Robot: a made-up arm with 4 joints. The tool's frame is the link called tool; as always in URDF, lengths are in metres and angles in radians. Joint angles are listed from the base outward.
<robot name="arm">
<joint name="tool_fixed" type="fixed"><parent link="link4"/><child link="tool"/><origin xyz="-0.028 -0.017 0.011" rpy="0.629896 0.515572 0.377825"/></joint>
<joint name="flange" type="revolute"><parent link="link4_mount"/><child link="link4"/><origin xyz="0.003 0.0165 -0.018" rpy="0 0 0"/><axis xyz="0.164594 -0.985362 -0.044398"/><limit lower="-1.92" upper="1.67"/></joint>
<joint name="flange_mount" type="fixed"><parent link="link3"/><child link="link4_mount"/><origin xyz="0.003 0.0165 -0.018" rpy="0 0 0"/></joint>
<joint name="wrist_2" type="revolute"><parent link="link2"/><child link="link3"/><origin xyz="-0.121 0.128 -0.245" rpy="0 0 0"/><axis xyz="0.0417 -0.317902 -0.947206"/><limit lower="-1.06" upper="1.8"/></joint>
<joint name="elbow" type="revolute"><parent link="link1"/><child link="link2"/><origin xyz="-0.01 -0.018 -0.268" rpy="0 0 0"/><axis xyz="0 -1 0"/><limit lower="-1.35" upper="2.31"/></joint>
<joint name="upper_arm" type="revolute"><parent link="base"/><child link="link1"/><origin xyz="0.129 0.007 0.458" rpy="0 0 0"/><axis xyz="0 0 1"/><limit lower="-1.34" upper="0.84"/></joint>
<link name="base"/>
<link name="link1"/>
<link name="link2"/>
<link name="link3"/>
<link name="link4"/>
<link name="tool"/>
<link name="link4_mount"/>
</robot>
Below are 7 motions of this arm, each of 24 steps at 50 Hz.
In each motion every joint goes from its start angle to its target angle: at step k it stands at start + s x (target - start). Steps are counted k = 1, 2, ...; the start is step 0. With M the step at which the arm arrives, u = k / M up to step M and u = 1 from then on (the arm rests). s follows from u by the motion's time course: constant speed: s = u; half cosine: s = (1 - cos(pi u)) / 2; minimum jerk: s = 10 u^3 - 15 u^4 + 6 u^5.
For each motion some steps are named. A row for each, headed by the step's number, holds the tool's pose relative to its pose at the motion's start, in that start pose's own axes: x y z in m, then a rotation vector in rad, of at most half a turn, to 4 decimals.
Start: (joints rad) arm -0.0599 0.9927 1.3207 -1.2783
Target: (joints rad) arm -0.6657 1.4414 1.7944 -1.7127
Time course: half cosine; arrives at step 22
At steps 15, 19, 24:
15: 0.0529 0.0729 0.1239 0.2416 -0.2193 0.4490
19: 0.0509 0.0893 0.1577 0.2458 -0.2492 0.5741
24: 0.0496 0.0932 0.1660 0.2432 -0.2553 0.6049

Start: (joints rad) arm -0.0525 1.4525 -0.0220 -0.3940
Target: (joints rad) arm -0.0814 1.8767 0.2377 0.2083
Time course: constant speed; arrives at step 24
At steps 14, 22, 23, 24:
14: 0.0661 -0.0100 0.0401 -0.0512 -0.6344 0.1898
22: 0.1014 -0.0114 0.0723 -0.0897 -0.9962 0.2999
23: 0.1056 -0.0113 0.0768 -0.0948 -1.0414 0.3136
24: 0.1097 -0.0112 0.0815 -0.1000 -1.0866 0.3274

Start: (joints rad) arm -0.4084 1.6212 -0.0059 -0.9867
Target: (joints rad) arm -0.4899 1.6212 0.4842 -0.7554
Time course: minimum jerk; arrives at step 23
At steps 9, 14, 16, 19, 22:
9: 0.0021 -0.0066 0.0026 0.1125 -0.1424 0.0322
14: 0.0050 -0.0150 0.0062 0.2532 -0.3377 0.0629
16: 0.0060 -0.0178 0.0074 0.2991 -0.4059 0.0705
19: 0.0070 -0.0204 0.0087 0.3428 -0.4726 0.0764
22: 0.0072 -0.0213 0.0091 0.3558 -0.4930 0.0779

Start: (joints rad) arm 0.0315 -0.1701 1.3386 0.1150
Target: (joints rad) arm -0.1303 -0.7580 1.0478 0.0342
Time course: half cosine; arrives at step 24
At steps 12, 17, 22, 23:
12: -0.0596 0.0006 0.0589 -0.2318 0.2463 -0.1534
17: -0.0936 0.0155 0.0969 -0.3486 0.4121 -0.2633
22: -0.1116 0.0291 0.1195 -0.4079 0.5144 -0.3327
23: -0.1128 0.0303 0.1211 -0.4118 0.5218 -0.3378

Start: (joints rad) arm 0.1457 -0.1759 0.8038 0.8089
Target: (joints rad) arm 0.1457 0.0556 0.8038 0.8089
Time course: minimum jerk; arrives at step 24
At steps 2, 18, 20, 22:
2: 0.0002 0.0000 -0.0003 0.0005 -0.0010 0.0003
18: 0.0406 0.0024 -0.0515 0.0806 -0.1831 0.0551
20: 0.0441 0.0028 -0.0550 0.0867 -0.1970 0.0593
22: 0.0457 0.0031 -0.0566 0.0894 -0.2032 0.0611

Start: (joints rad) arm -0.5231 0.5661 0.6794 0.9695
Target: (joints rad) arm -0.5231 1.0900 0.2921 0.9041
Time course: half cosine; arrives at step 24
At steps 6, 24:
6: 0.0108 -0.0022 -0.0195 0.0461 -0.0258 0.0520
24: 0.0988 -0.0061 -0.1158 0.2360 -0.1739 0.4038

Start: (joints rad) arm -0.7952 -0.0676 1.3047 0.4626
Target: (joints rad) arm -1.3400 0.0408 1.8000 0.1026
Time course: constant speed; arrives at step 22
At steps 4, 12, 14, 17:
4: 0.0045 0.0175 -0.0145 0.0052 -0.0826 -0.1597
12: 0.0209 0.0481 -0.0414 0.0439 -0.2604 -0.4664
14: 0.0264 0.0546 -0.0476 0.0594 -0.3078 -0.5396
17: 0.0353 0.0636 -0.0563 0.0867 -0.3815 -0.6460

